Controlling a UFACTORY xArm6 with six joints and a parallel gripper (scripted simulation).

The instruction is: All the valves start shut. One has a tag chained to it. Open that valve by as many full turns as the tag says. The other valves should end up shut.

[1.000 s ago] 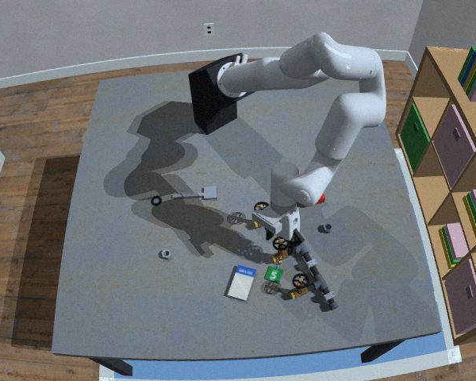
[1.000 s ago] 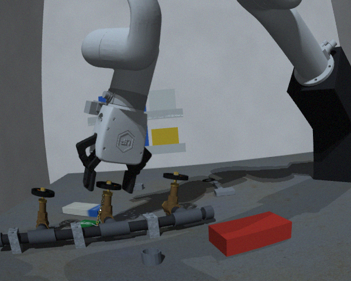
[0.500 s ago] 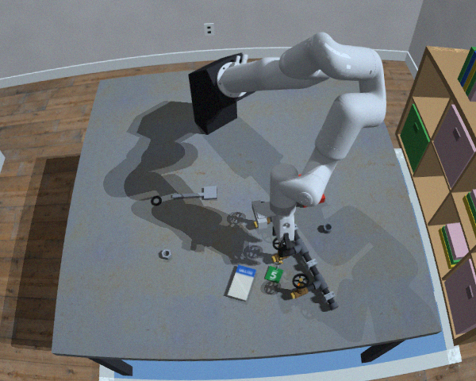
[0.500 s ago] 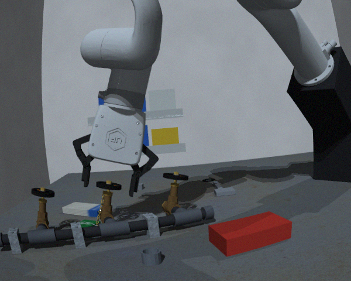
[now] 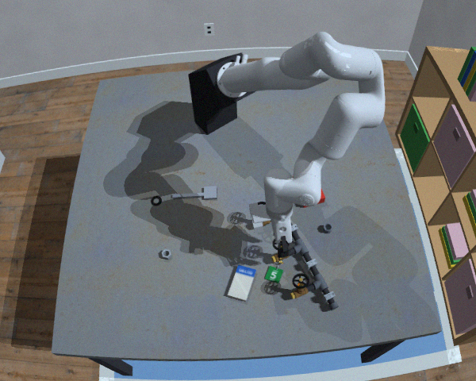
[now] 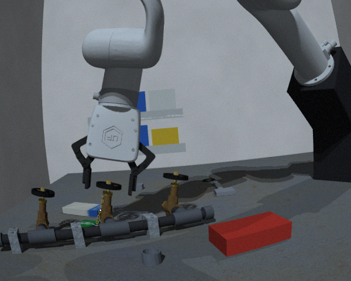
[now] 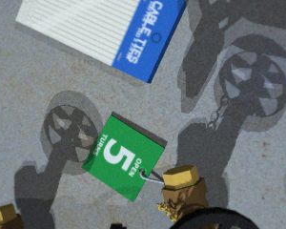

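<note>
Now: hand 9 cm above the green tag and 6 cm short of it. From my hand the other things lie so: notepad 13 cm ahead, 9 cm to the right, 8 cm below; then grey flat tool 32 cm to the right, 16 cm behind, 8 cm below; then red block 27 cm behind, 7 cm below, 5 cm to the left.
</note>
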